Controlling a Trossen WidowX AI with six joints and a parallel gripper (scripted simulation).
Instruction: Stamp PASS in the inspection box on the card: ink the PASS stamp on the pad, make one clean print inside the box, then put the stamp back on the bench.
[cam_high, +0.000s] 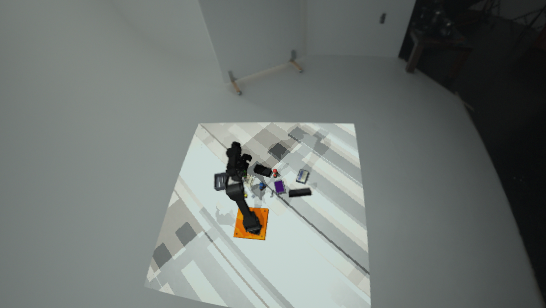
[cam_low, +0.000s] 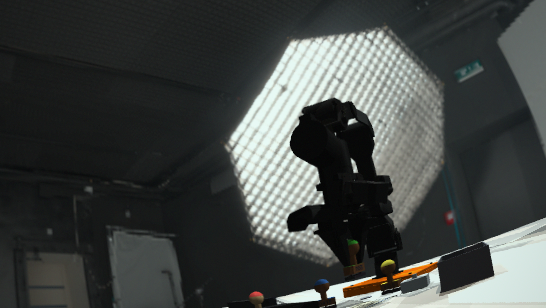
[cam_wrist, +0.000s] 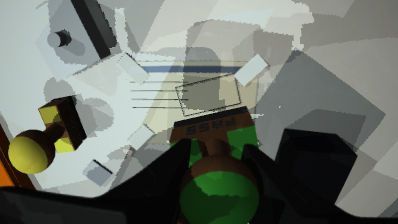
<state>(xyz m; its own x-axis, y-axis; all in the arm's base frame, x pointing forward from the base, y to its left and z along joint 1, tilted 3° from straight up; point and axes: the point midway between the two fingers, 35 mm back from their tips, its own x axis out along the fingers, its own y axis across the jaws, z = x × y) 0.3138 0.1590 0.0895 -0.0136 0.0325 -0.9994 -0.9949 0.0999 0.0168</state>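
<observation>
My gripper tip is now 8 cm above the card, 2 cm past it and 1 cm to the left of it. Also, from my gripper tip: green-knobbed stamp (right at my gripper tip); then yellow-knobbed stamp (12 cm behind, 6 cm below, 2 cm to the right); then blue-knobbed stamp (12 cm to the right, 6 cm below, 4 cm behind).
</observation>
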